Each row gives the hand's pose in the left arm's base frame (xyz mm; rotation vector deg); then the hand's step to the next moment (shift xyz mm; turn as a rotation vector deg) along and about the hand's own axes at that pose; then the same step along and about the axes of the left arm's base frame.
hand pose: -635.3 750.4 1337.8 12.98 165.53 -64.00
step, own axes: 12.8 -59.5 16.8 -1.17 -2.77 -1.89
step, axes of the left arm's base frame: -21.8 -53.2 26.1 0.78 -0.90 3.35
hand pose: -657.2 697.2 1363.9 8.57 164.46 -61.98
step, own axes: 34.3 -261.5 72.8 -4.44 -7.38 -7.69
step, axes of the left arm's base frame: -62.0 -241.3 113.1 3.31 -0.73 11.04
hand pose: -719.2 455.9 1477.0 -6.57 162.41 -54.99
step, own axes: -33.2 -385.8 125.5 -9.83 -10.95 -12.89
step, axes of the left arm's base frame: 62.9 -376.9 140.2 7.87 0.19 17.91
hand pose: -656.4 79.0 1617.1 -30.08 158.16 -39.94
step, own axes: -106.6 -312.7 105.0 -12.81 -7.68 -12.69
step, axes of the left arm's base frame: 218.1 -257.0 81.1 9.71 3.99 16.55
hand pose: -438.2 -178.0 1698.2 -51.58 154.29 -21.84
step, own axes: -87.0 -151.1 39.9 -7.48 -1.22 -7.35
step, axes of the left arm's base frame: 162.4 -69.4 28.3 3.92 4.84 8.53
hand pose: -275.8 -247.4 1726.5 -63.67 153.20 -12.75
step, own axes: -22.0 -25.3 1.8 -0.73 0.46 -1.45
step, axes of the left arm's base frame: 32.6 -2.1 7.6 -0.21 0.91 1.40
